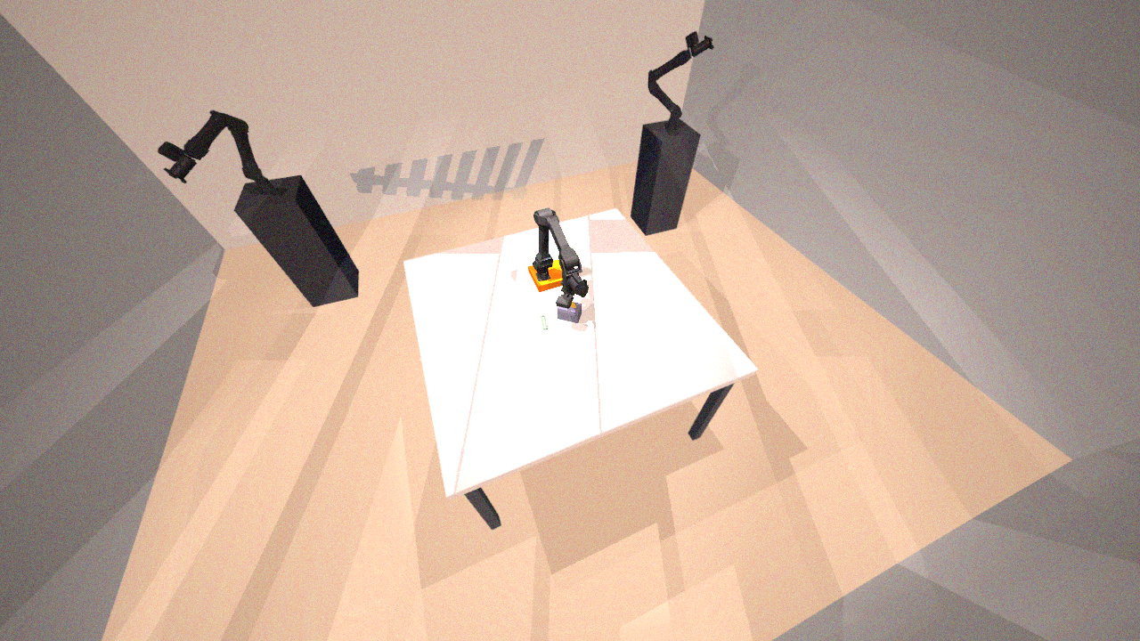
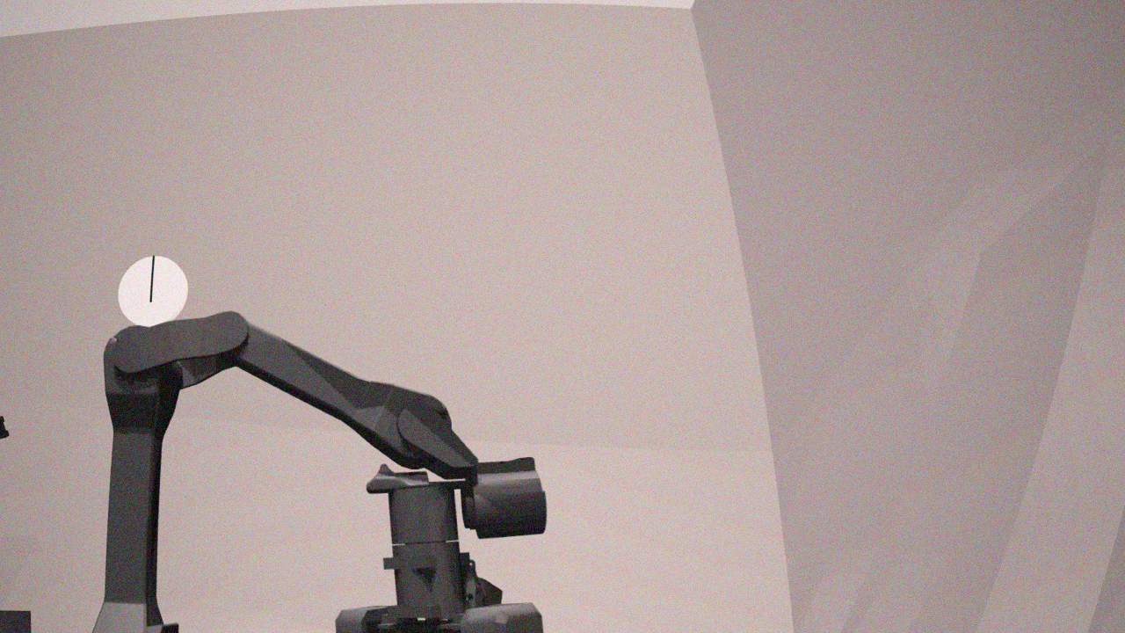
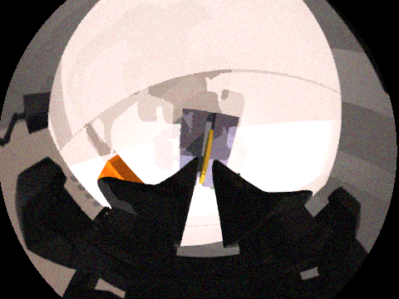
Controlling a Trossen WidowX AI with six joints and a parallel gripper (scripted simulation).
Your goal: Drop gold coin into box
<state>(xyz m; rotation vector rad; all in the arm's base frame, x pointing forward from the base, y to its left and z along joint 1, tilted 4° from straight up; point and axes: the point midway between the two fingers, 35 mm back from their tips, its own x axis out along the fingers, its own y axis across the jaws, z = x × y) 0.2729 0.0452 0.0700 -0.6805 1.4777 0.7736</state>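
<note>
The gold coin is 10 mm below my gripper tip.
</note>
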